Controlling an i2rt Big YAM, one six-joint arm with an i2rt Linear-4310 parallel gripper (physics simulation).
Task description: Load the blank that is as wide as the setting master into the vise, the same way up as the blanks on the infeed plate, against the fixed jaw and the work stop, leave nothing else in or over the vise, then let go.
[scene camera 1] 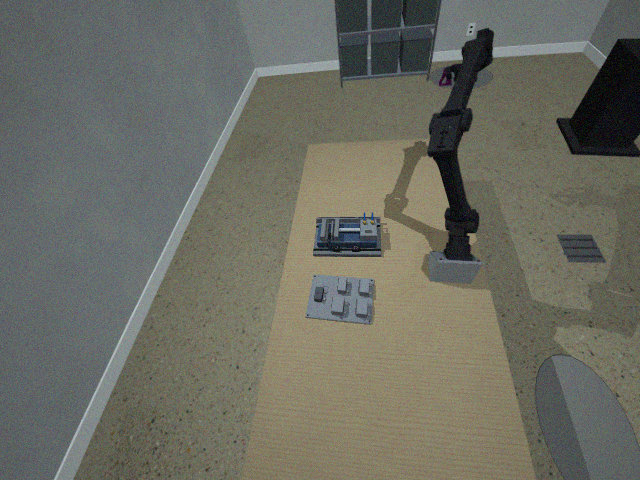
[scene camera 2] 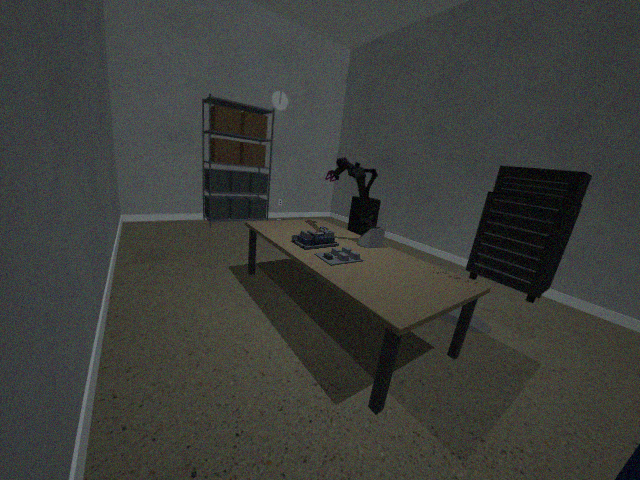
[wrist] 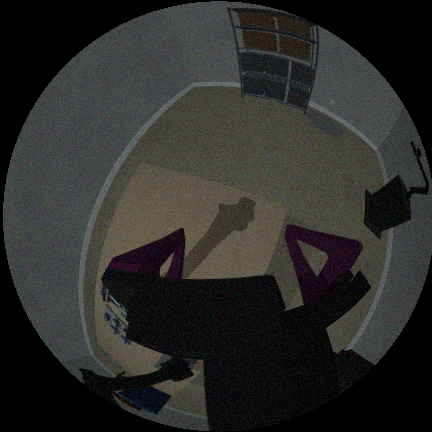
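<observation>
The blue and grey vise (scene camera 1: 347,240) (scene camera 2: 314,238) stands on the table, its jaws toward the left in scene camera 1. Whether anything sits between the jaws is too small to tell. The grey infeed plate (scene camera 1: 326,313) lies nearer the camera, with several light grey blocks, such as one block (scene camera 1: 338,304) and another block (scene camera 1: 361,307), and a smaller dark block (scene camera 1: 319,293) at its left. Their widths and which is the setting master cannot be told apart. My gripper (wrist: 237,232) (scene camera 2: 330,176) is open and empty, high beyond the vise, with its purple fingers spread.
The wooden table (scene camera 1: 392,392) (scene camera 2: 392,289) carries the arm's grey base (scene camera 1: 453,269) to the right of the vise. A shelf rack (scene camera 2: 203,149) stands against the far wall. A black slatted unit (scene camera 2: 522,232) stands to the right of the table. Blue pins (scene camera 1: 368,215) rise from the vise's right part.
</observation>
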